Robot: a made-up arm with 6 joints.
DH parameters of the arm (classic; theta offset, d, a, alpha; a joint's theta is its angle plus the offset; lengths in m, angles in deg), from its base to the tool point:
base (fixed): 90 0.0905 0.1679 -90
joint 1: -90 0.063 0.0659 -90
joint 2: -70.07 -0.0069 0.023 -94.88
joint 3: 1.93 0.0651 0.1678 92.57
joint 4: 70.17 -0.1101 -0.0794 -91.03
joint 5: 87.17 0.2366 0.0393 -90
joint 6: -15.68 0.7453 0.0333 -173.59
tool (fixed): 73.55 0.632 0 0
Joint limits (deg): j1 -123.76..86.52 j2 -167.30..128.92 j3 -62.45..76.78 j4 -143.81..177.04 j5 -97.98..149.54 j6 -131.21..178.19
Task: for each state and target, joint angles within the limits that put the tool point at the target. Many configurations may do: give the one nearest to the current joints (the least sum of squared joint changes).
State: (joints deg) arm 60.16 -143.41 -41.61 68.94 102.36 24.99
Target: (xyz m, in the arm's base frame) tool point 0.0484 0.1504 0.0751
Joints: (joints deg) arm 69.52 -124.51 -6.67 63.51 120.50 43.97
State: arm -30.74 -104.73 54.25 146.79 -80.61 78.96
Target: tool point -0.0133 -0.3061 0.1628
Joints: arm -12.67 -98.08 76.78 150.54 -73.70 106.87
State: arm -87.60 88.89 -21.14 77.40 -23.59 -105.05
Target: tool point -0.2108 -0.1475 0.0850
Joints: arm -46.68 101.24 -27.45 39.18 -13.88 -119.20
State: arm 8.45 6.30 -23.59 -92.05 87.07 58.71
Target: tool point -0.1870 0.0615 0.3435
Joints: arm -22.00 -31.63 -14.69 -70.27 88.06 55.81
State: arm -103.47 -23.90 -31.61 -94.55 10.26 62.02
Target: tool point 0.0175 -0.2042 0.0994
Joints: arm -79.20 14.79 -34.52 -92.29 20.49 69.83
